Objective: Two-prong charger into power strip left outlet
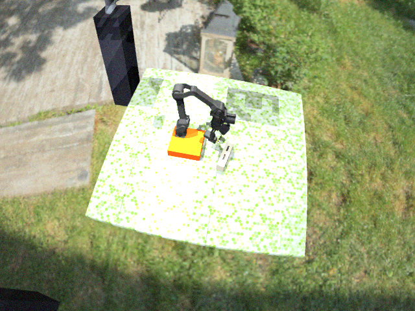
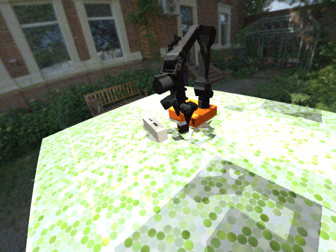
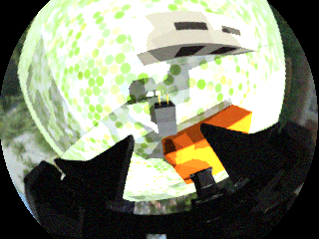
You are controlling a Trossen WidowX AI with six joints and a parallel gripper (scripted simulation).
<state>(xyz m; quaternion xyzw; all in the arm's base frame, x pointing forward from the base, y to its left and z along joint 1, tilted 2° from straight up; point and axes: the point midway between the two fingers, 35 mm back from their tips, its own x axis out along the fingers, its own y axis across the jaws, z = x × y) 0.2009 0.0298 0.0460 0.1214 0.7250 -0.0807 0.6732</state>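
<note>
Right now my gripper tip is 20 mm short of the two-prong charger, 10 mm to the left of it and 40 mm above it.
</note>
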